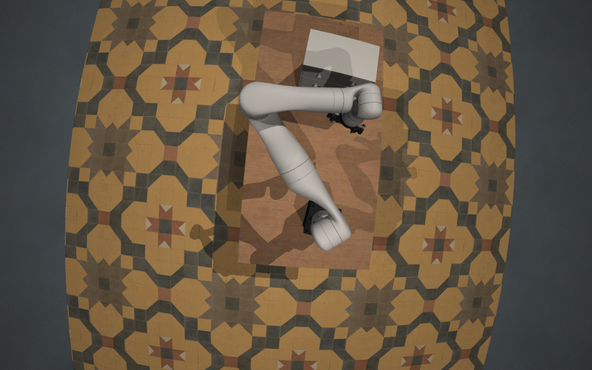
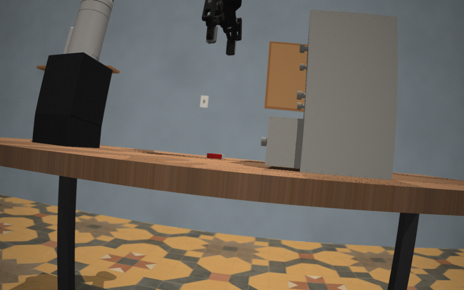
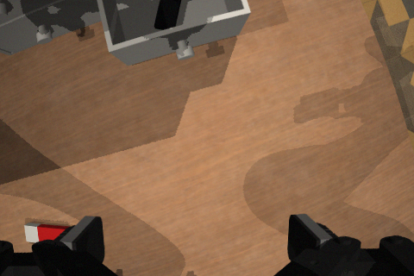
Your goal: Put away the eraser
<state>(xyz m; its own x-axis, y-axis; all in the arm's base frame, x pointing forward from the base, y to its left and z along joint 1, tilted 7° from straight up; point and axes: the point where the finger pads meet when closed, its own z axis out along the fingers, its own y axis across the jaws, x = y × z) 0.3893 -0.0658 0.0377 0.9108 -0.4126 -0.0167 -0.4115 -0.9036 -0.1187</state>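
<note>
Now: the white eraser 10 mm behind my hand, 220 mm to the left of it and 260 mm below it. Round my hand: dark block: 190 mm ahead, 50 mm to the right, 250 mm below.
</note>
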